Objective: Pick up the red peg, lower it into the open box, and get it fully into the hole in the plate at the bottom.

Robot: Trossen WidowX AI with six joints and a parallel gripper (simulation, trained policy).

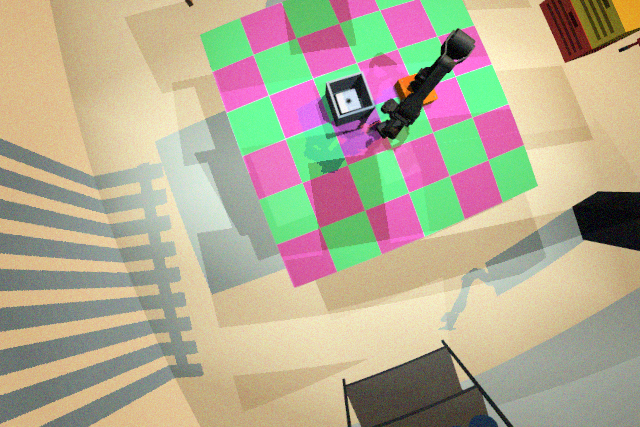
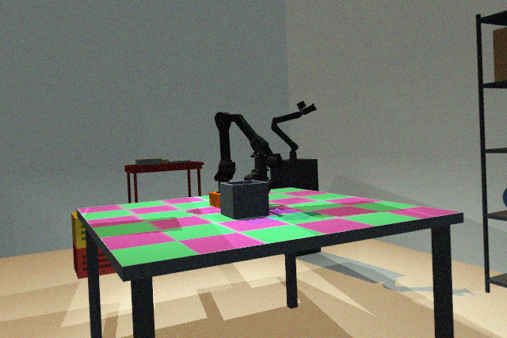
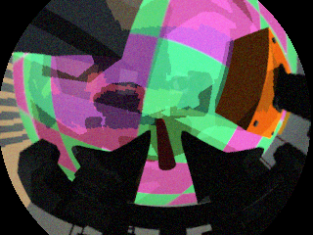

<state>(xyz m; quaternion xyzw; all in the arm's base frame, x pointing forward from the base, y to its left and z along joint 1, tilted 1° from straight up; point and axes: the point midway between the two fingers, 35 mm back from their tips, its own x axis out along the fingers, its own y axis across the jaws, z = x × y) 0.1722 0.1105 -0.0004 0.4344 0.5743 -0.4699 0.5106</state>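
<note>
Now: the red peg 1 cm above my gripper tip. The rest, counted from my gripper tip: grey plate (17 cm to the right, 15 cm ahead, 1 cm above).
</note>
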